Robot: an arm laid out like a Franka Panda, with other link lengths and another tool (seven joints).
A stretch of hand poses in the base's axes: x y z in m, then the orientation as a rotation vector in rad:
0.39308, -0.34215, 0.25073, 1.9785, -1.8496, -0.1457
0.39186, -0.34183, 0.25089, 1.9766, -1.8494, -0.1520
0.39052, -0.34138, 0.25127, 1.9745, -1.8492, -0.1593
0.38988, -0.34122, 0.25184, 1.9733, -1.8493, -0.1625
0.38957, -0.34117, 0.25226, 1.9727, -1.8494, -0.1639
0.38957, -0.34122, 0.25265, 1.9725, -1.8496, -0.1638
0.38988, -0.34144, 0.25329, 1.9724, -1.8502, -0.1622
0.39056, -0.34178, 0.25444, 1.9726, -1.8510, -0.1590
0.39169, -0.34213, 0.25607, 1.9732, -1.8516, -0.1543
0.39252, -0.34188, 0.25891, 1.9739, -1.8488, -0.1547
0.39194, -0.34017, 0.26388, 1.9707, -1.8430, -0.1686
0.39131, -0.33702, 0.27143, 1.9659, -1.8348, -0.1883
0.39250, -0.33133, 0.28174, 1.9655, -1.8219, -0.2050
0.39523, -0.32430, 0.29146, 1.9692, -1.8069, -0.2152
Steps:
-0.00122, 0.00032, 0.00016, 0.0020, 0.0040, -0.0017
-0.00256, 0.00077, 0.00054, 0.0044, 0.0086, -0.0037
-0.00320, 0.00093, 0.00111, 0.0054, 0.0106, -0.0048
-0.00351, 0.00098, 0.00153, 0.0058, 0.0115, -0.0053
-0.00351, 0.00093, 0.00192, 0.0057, 0.0115, -0.0055
-0.00320, 0.00071, 0.00256, 0.0051, 0.0104, -0.0056
-0.00252, 0.00037, 0.00371, 0.0038, 0.0083, -0.0055
-0.00139, 0.00002, 0.00534, 0.0020, 0.0055, -0.0048
-0.00056, 0.00027, 0.00818, 0.0015, 0.0069, -0.0030
-0.00114, 0.00198, 0.01315, 0.0046, 0.0182, -0.0035
-0.00177, 0.00513, 0.02070, 0.0089, 0.0343, -0.0043
-0.00058, 0.01082, 0.03101, 0.0126, 0.0495, 0.0000
0.00215, 0.01785, 0.04073, 0.0146, 0.0609, 0.0083

